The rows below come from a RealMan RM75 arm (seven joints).
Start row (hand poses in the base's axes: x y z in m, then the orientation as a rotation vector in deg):
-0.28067 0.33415 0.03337 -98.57 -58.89 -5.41
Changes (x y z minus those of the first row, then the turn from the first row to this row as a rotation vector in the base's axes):
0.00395 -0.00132 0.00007 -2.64 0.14 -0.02
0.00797 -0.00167 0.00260 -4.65 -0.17 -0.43
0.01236 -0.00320 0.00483 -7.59 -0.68 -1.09
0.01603 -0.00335 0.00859 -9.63 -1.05 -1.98
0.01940 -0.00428 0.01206 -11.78 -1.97 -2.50
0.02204 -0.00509 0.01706 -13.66 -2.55 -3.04
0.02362 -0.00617 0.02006 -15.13 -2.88 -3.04
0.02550 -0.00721 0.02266 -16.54 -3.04 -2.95
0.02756 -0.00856 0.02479 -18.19 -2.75 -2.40
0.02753 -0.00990 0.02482 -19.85 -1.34 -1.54
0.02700 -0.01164 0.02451 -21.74 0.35 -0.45
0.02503 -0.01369 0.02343 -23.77 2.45 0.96
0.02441 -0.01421 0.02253 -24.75 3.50 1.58
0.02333 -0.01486 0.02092 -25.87 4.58 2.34
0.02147 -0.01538 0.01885 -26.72 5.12 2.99
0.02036 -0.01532 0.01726 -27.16 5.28 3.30
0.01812 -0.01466 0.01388 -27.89 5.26 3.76
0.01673 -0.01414 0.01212 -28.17 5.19 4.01
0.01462 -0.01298 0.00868 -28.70 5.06 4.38
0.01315 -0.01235 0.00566 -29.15 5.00 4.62
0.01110 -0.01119 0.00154 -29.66 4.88 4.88
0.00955 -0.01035 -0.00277 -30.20 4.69 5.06
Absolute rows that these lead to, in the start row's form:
-0.27672 0.33283 0.03344 -100.95 -59.30 -3.97
-0.27270 0.33248 0.03597 -103.02 -59.58 -3.48
-0.26831 0.33095 0.03820 -106.09 -59.95 -2.84
-0.26464 0.33080 0.04196 -108.45 -59.82 -2.69
-0.26127 0.32987 0.04543 -110.79 -60.44 -2.72
-0.25863 0.32906 0.05043 -112.85 -60.73 -2.61
-0.25705 0.32798 0.05343 -114.23 -61.23 -2.12
-0.25517 0.32694 0.05603 -115.48 -61.68 -1.44
-0.25311 0.32559 0.05816 -116.63 -62.23 0.09
-0.25314 0.32425 0.05819 -117.45 -62.18 2.87
-0.25367 0.32251 0.05788 -118.27 -62.13 6.19
-0.25564 0.32046 0.05680 -118.91 -62.04 10.20
-0.25626 0.31994 0.05590 -119.23 -61.90 12.13
-0.25734 0.31929 0.05429 -119.57 -61.87 14.27
-0.25920 0.31877 0.05222 -119.82 -62.13 15.70
-0.26031 0.31883 0.05063 -119.99 -62.33 16.32
-0.26255 0.31949 0.04725 -120.35 -62.86 17.05
-0.26394 0.32001 0.04549 -120.46 -63.18 17.33
-0.26605 0.32117 0.04205 -120.72 -63.69 17.79
-0.26752 0.32180 0.03903 -120.98 -64.01 18.17
-0.26957 0.32296 0.03491 -121.28 -64.41 18.56
-0.27112 0.32380 0.03060 -121.68 -64.80 18.84

